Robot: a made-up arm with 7 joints. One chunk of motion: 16 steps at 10 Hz.
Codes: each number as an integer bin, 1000 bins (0 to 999) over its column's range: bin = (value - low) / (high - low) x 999, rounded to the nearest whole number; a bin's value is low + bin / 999 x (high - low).
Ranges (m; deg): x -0.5..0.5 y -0.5..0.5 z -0.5..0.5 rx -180..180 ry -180..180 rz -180..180
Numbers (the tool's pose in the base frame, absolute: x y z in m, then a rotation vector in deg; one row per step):
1: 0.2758 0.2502 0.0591 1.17 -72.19 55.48
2: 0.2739 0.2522 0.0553 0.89 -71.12 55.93
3: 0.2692 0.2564 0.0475 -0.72 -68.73 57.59
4: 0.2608 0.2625 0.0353 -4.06 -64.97 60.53
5: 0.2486 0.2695 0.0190 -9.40 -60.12 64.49
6: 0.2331 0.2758 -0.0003 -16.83 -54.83 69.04
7: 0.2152 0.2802 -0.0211 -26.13 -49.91 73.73
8: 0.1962 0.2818 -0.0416 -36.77 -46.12 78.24
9: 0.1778 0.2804 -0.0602 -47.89 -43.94 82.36
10: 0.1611 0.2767 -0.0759 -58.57 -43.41 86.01
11: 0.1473 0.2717 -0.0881 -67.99 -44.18 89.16
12: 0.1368 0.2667 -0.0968 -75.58 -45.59 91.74
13: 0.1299 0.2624 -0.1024 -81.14 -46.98 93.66
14: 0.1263 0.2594 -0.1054 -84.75 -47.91 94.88
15: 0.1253 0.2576 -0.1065 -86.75 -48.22 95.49
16: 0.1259 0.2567 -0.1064 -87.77 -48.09 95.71
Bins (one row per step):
1: 775 749 559 503 299 653
2: 773 751 555 502 302 655
3: 768 756 547 498 309 659
4: 760 762 535 488 319 667
5: 748 769 518 473 333 678
6: 732 775 499 453 347 691
7: 714 779 478 427 361 704
8: 696 781 458 397 372 717
9: 677 780 439 367 378 728
10: 660 776 424 337 379 738
11: 647 771 411 311 377 747
12: 636 766 403 290 373 754
13: 629 762 397 274 369 759
14: 626 759 394 264 367 763
15: 625 757 393 259 366 764
16: 625 756 393 256 366 765

